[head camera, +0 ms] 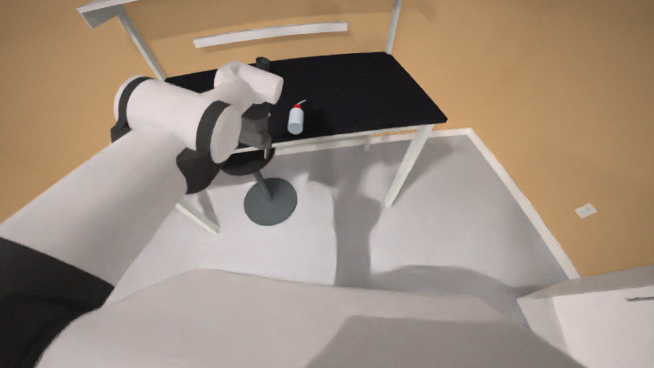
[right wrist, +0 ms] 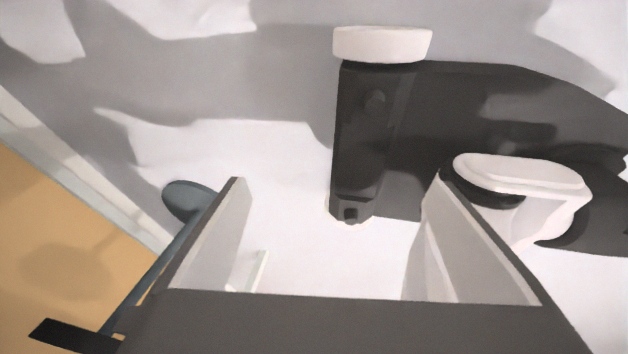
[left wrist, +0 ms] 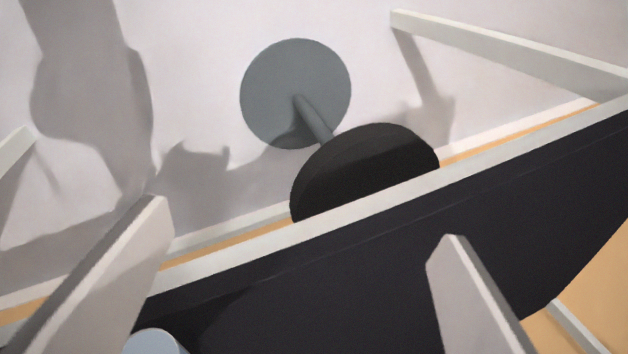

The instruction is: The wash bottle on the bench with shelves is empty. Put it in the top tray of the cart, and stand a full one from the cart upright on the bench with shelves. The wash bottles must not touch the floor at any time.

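Places are measured from the robot's base along level axes (x back, y right, z up), in centimetres.
Where they show: left gripper, fingertip midpoint: (head camera: pixel 251 151) (left wrist: pixel 306 234); right gripper, fingertip midpoint: (right wrist: pixel 336 190).
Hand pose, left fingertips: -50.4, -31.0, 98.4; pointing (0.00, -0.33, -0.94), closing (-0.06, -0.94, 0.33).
After its pixels a point has its place, as x, y, z.
The wash bottle (head camera: pixel 296 119) @[-69.6, -19.3, 97.4] (left wrist: pixel 151 342) @[-67.3, -20.5, 92.9], pale blue with a red cap and thin spout, lies on its side on the black top of the bench (head camera: pixel 350 90) @[-103.2, 1.2, 91.5] (left wrist: pixel 320 305) @[-70.4, -36.1, 91.6]. Its round base faces the bench's front edge. In the left wrist view its base end shows at the bottom edge, beside the left-hand finger. My left gripper (head camera: pixel 268 134) (left wrist: pixel 306 234) @[-50.4, -31.0, 98.4] is open and empty, over the bench's front edge, left of the bottle in the head view. My right gripper (right wrist: pixel 336 190) @[-4.9, 23.5, 54.6] is open and empty, away from the bench top. The cart and the full bottles do not show.
A stool with a black seat (head camera: pixel 247 162) (left wrist: pixel 370 172) and a grey round base (head camera: pixel 270 201) (left wrist: pixel 295 92) stands at the bench's front edge. A white cabinet (head camera: pixel 600 325) @[-5.3, 130.2, 48.4] is at the lower right of the head view. The right wrist view shows the robot's dark base (right wrist: pixel 362 150) @[-0.1, 4.5, 19.1].
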